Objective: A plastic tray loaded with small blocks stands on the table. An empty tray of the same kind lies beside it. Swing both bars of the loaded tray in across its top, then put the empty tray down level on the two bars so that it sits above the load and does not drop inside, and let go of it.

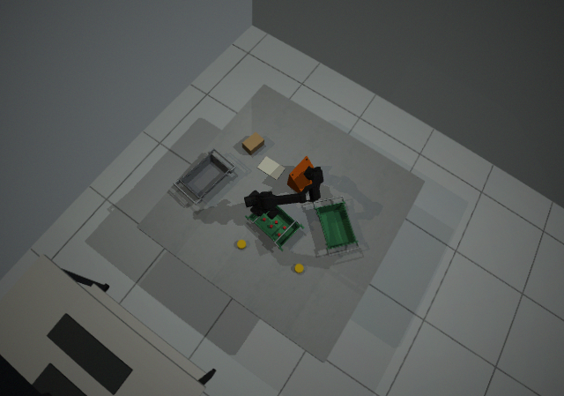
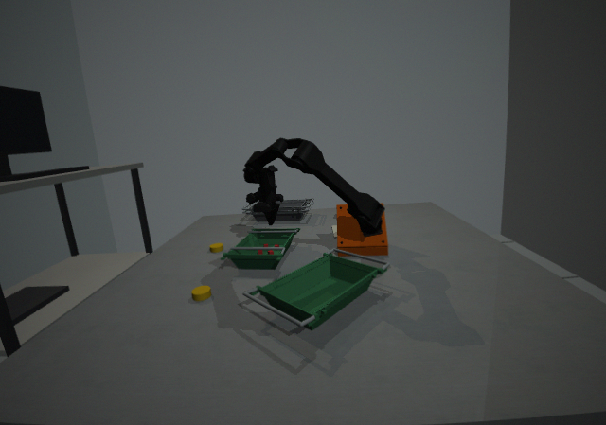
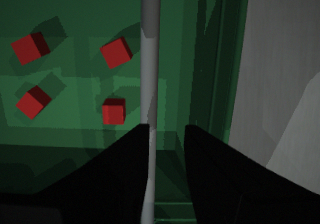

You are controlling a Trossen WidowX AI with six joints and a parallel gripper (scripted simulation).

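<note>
My gripper tip is now 17 cm past the green tray, 40 cm to the right of it and 4 cm above it. Round my gripper tip: white pad 29 cm behind, 13 cm to the right, 8 cm below; then brown box 36 cm behind, 31 cm to the right, 6 cm below.
</note>
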